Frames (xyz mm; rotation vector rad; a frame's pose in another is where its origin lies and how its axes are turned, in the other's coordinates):
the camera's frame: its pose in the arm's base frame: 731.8 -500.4 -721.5 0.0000 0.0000 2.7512
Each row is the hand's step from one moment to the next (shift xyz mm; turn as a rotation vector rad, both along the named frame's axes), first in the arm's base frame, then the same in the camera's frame.
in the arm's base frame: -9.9 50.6 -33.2 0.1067 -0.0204 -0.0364
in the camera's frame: 28.4 -43.0 -33.2 -0.1064 -0.0217 -0.0364
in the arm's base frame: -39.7 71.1 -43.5 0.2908 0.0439 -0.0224
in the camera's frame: 63.8 -50.6 -43.5 -0.2522 -0.1513 -0.0224
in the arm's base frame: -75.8 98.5 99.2 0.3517 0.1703 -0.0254
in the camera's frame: 107.6 -62.2 99.2 -0.2604 -0.2913 -0.0254
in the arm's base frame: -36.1 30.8 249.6 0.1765 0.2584 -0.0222
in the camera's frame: 45.1 -14.7 249.6 -0.0649 -0.3061 -0.0222
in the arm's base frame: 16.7 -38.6 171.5 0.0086 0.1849 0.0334
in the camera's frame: -30.1 29.3 171.5 0.0624 -0.1743 0.0334
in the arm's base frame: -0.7 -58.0 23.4 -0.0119 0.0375 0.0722
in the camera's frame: -21.4 53.9 23.4 0.0253 -0.0301 0.0722
